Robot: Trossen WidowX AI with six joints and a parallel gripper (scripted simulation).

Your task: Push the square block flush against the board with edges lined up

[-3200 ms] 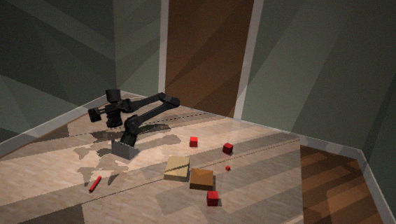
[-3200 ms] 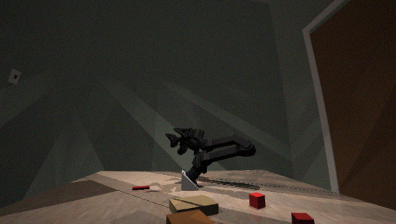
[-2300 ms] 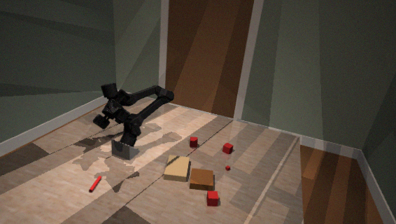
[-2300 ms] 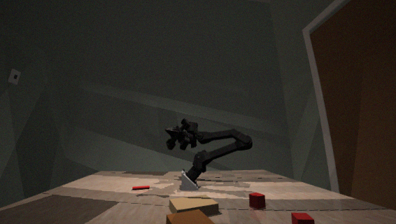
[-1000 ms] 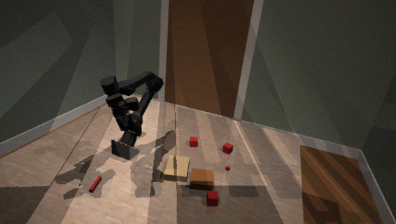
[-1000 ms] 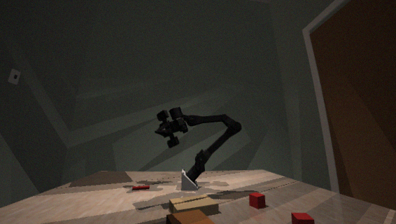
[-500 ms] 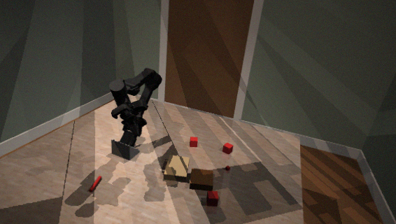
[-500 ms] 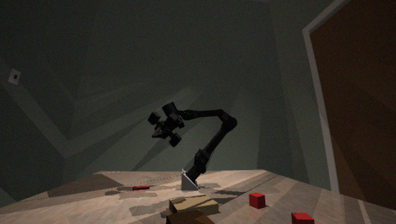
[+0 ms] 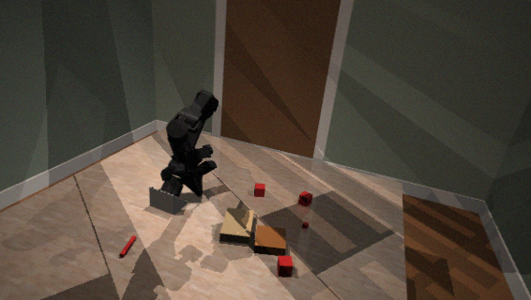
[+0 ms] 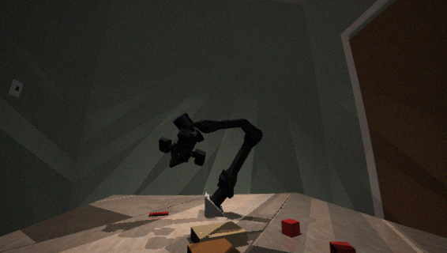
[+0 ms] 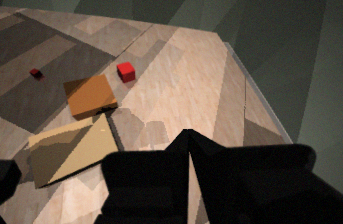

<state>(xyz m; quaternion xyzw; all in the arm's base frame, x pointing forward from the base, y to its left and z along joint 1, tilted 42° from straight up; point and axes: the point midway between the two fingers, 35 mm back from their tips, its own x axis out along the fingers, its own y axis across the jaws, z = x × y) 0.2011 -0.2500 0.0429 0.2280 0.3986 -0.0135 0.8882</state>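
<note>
Right now the pale tan board is 60 mm ahead of my gripper tip, 160 mm to the left of it and 200 mm below it. From my gripper tip the other things lie so: orange square block (190 mm ahead, 140 mm to the left, 200 mm below); then red stick (210 mm behind, 70 mm to the right, 210 mm below); then small red ball (270 mm ahead, 290 mm to the left, 200 mm below).
</note>
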